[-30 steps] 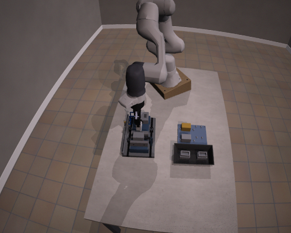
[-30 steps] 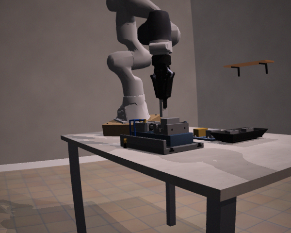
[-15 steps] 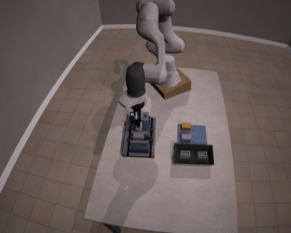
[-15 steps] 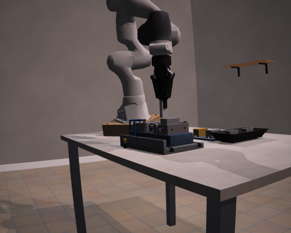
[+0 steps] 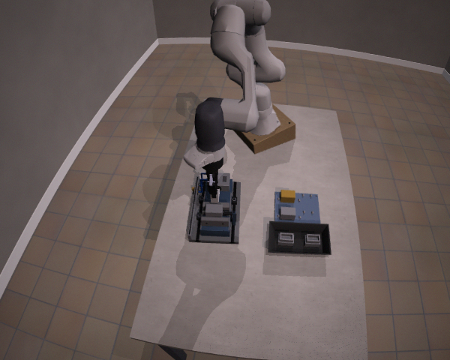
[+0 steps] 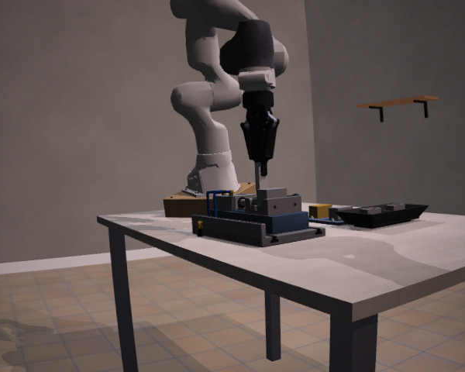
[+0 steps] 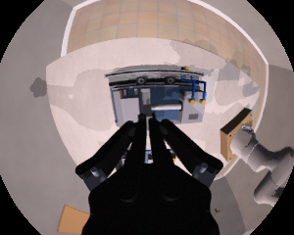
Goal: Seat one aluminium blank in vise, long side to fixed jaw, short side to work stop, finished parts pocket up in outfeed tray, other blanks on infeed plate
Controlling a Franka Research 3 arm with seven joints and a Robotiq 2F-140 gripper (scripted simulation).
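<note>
Right now my hand is 40 mm past the dark rail, 90 mm to the left of it and 110 mm above it. Round my hand: brass blank (90 mm behind, 300 mm to the left, 120 mm below).
</note>
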